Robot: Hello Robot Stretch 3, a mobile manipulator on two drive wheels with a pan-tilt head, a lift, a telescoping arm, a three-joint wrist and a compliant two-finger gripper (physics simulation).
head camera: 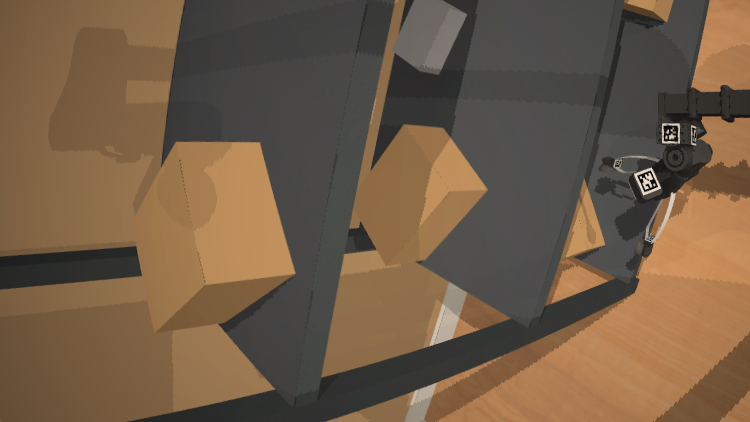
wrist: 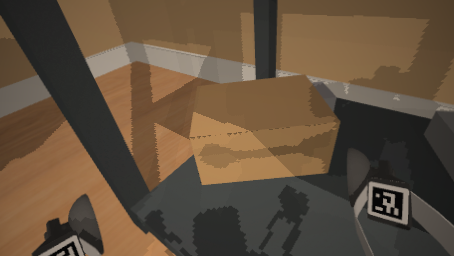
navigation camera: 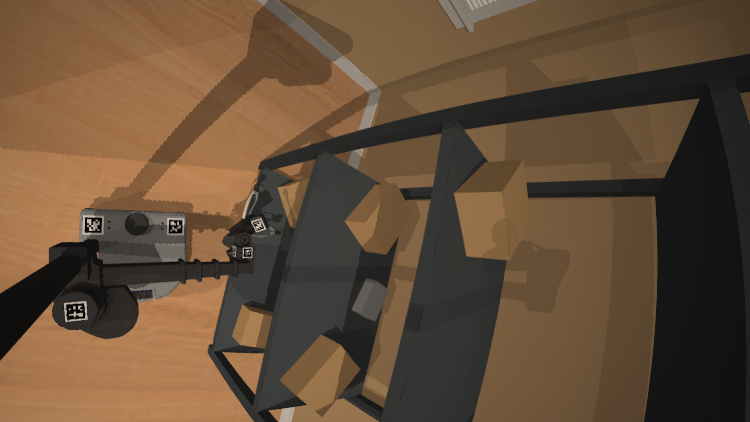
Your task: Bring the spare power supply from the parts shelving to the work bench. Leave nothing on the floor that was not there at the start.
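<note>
The parts shelving (head camera: 472, 350) (navigation camera: 388, 135) (wrist: 75, 95) is a dark frame with several shelves. A plain grey box (head camera: 430, 36) (navigation camera: 369, 300) stands on a middle shelf; no marking tells whether it is the power supply. Part of a dark grey block (wrist: 442, 140) shows at the right edge of the wrist view; I cannot tell what it is. My gripper (head camera: 626, 205) (navigation camera: 267, 202) (wrist: 224, 190) is open and empty, over the end of the lowest visible shelf, in front of a cardboard box (head camera: 584, 236) (navigation camera: 294, 199) (wrist: 260, 155). The work bench does not show.
More cardboard boxes (head camera: 230, 209) (head camera: 419, 194) (navigation camera: 490, 209) (navigation camera: 377, 220) (navigation camera: 322, 372) (navigation camera: 252, 326) stand on the shelves. A shelf post is close left of the gripper in the wrist view. The shelf above partly overhangs the low box. A wall with white skirting (wrist: 165, 59) lies behind.
</note>
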